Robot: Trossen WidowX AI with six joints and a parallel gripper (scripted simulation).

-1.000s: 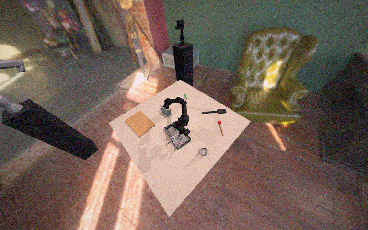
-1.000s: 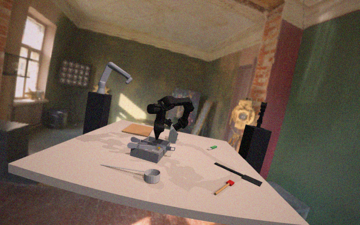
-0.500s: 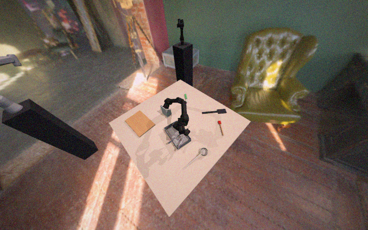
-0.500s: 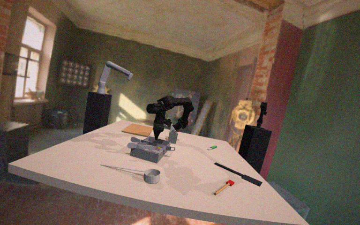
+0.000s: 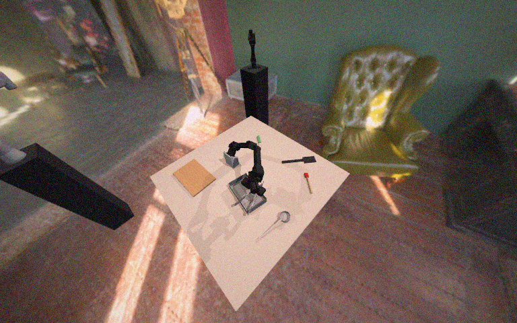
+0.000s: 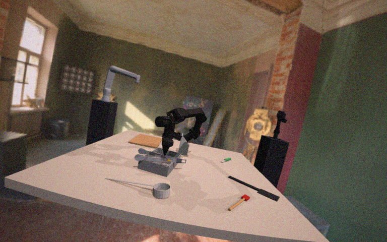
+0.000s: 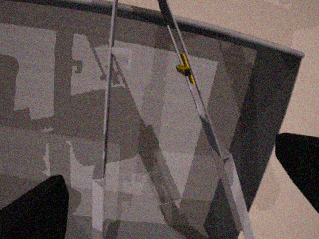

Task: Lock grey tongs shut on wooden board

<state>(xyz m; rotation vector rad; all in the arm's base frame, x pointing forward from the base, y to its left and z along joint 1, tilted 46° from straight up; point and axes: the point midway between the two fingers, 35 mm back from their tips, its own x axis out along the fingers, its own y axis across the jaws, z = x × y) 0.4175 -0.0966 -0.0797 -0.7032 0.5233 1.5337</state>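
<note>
The flat tong arm is 4 cm to the right of my gripper tip, 4 cm below it and 3 cm behind it. The rest, counted from my gripper tip: black spatula (58 cm to the left, 10 cm below, 6 cm ahead); then wooden board (57 cm behind, 21 cm to the right, 10 cm below); then grey roasting tin (8 cm below, 8 cm behind, 1 cm to the right).
</note>
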